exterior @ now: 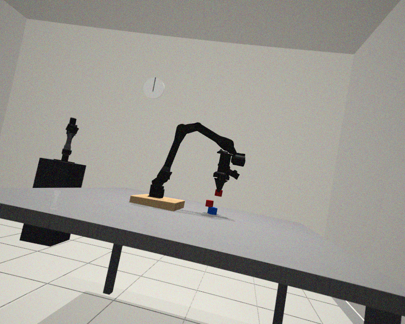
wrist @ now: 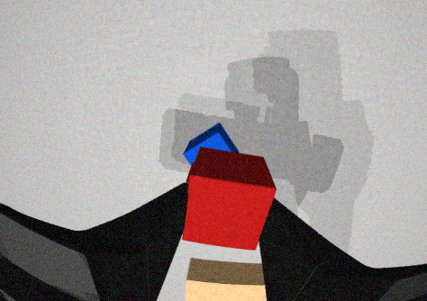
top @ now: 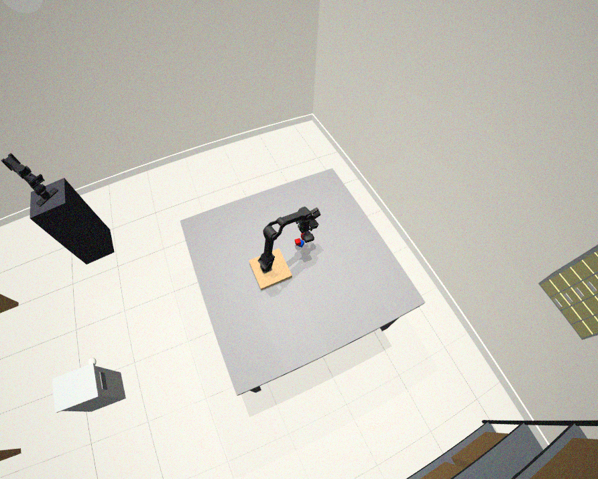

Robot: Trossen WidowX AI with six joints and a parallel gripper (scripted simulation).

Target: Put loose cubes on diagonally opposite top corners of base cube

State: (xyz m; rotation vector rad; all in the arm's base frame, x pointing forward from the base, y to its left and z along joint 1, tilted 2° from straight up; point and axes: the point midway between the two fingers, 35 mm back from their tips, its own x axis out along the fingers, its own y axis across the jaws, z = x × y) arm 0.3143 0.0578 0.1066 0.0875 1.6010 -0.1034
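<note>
Right now my gripper tip is 20 mm past the blue cube, 10 mm to the right of it and 100 mm above it.
</note>
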